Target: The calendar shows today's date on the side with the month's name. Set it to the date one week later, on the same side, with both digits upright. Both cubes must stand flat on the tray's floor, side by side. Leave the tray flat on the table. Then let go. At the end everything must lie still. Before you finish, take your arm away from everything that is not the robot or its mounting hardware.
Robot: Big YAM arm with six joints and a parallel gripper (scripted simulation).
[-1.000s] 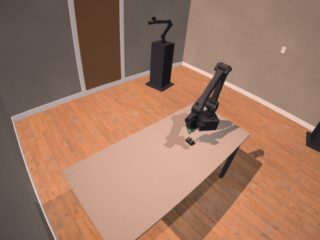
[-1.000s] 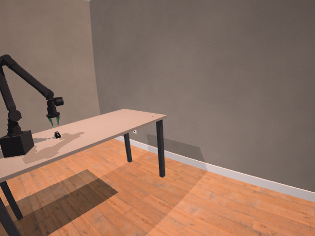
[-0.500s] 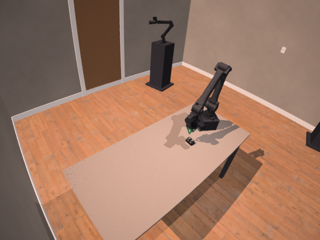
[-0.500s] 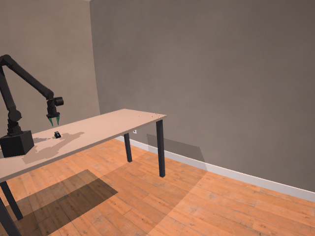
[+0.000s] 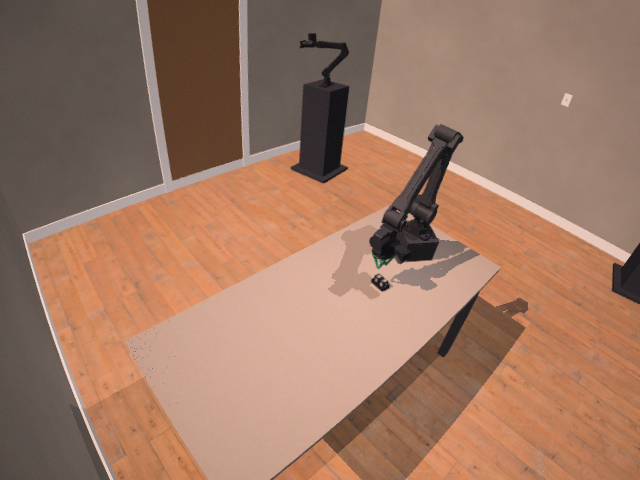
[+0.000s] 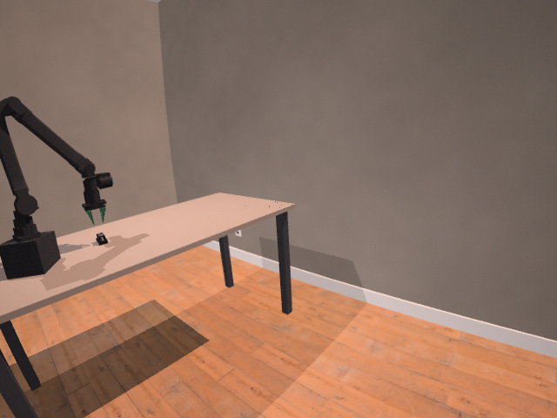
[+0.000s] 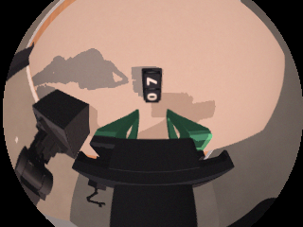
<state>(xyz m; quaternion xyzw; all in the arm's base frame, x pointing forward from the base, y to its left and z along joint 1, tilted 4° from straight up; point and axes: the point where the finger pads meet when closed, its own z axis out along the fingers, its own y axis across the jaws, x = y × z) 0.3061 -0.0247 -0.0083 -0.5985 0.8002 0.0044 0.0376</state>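
Right now the dark calendar tray is 2 cm to the left of my hand and 10 cm below it.
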